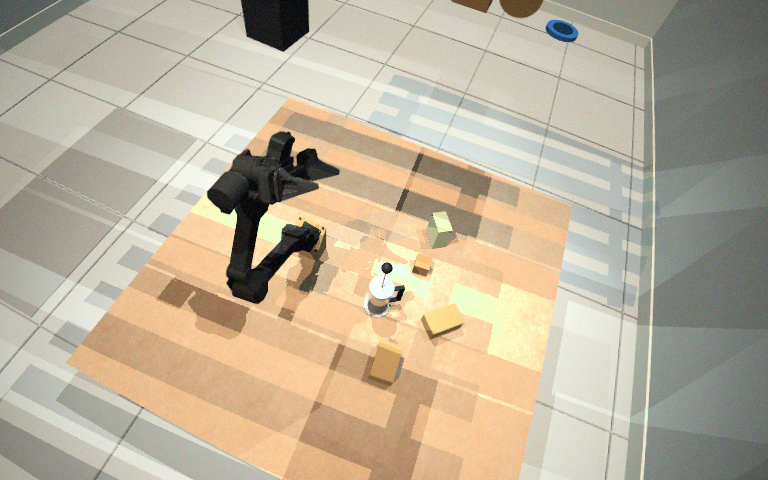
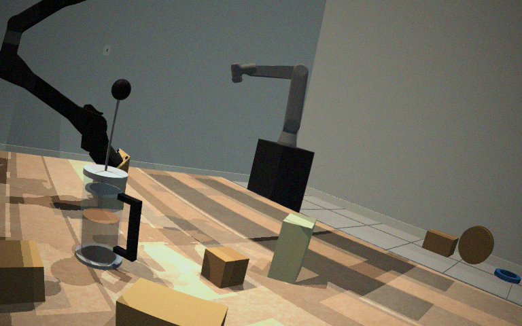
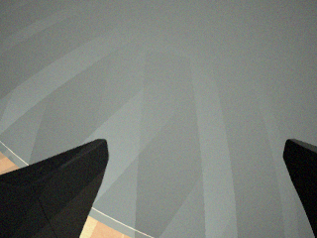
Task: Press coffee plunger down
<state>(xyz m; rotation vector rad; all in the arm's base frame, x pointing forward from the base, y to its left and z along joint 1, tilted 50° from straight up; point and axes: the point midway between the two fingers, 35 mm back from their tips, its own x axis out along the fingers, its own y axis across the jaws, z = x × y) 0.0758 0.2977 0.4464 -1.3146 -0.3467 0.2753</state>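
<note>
The glass coffee press lies 150 mm ahead of my gripper tip, 80 mm to the left of it and 480 mm below it. From my gripper tip the other things lie so: brown cube (200 mm ahead, 270 mm to the left, 580 mm below).
</note>
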